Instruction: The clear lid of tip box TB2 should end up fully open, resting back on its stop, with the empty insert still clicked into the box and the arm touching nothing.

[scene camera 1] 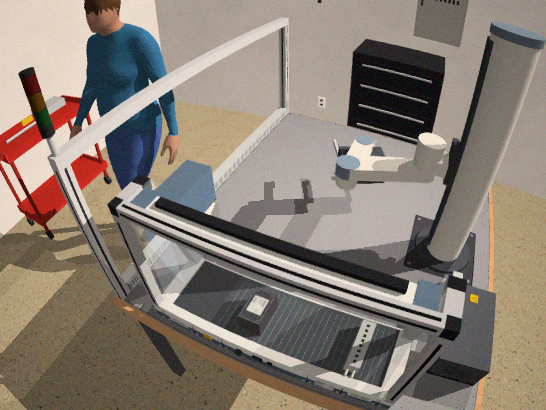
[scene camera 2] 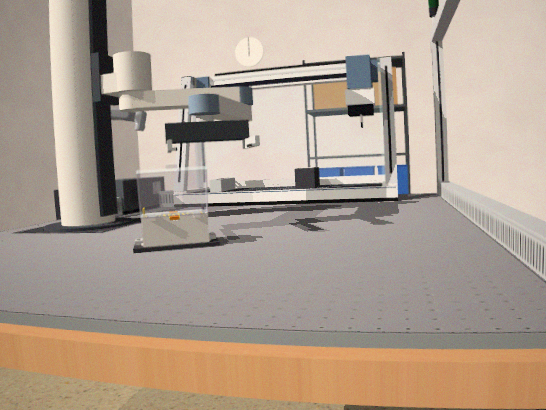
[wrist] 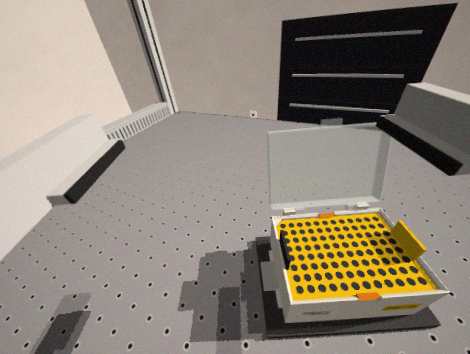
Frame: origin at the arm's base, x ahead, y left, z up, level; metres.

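Seen in the pictures: gripper, fingertip midpoint: [scene camera 1: 352, 141] [scene camera 2: 214, 142] [wrist: 246, 117]; arm's base at its link origin: [scene camera 1: 441, 250] [scene camera 2: 89, 229].
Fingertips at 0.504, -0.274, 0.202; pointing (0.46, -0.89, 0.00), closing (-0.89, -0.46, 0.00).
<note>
Pixels of each thing's top centre, then the offset from my fingertips to it, as dx, dy, dz. "pt": a spot on its surface instead. Level surfaces: height alone.
- white tip box at its top centre: [wrist: 345, 244] [scene camera 2: 173, 210] -0.078, -0.034, -0.124
- yellow insert at its top centre: [wrist: 348, 239] [scene camera 2: 173, 206] -0.078, -0.034, -0.115
- yellow tab at its top centre: [wrist: 411, 234] -0.127, -0.060, -0.115
- gantry frame at a spot on its surface: [scene camera 1: 280, 250] pt -0.084, +0.929, +0.317
- table at its surface level: dz -0.189
The white tip box [scene camera 2: 175, 231] [wrist: 345, 311] sits on a dark base plate. Its clear lid [scene camera 2: 172, 187] [wrist: 325, 165] stands up from the rear hinges, open; whether it rests on its stop cannot be told. The yellow insert [wrist: 350, 255] lies flat inside the box, its holes dark and empty. A yellow tab [wrist: 410, 242] slants outward at its right side; click engagement is not visible. My gripper [scene camera 2: 211, 144] [wrist: 246, 117] is open and empty, above the lid's level. A gap shows between fingers and lid in scene camera 2; the right finger overlaps the lid's corner in the wrist view.
The arm's column [scene camera 1: 482, 150] [scene camera 2: 77, 120] stands beside the box. A gantry frame [scene camera 1: 280, 250] [scene camera 2: 280, 76] stands across the table [scene camera 1: 300, 160] [scene camera 2: 325, 280] [wrist: 165, 200]. A black drawer cabinet [scene camera 1: 397, 90] [wrist: 350, 55] is at the wall. A person [scene camera 1: 125, 75] stands outside the side frame.
</note>
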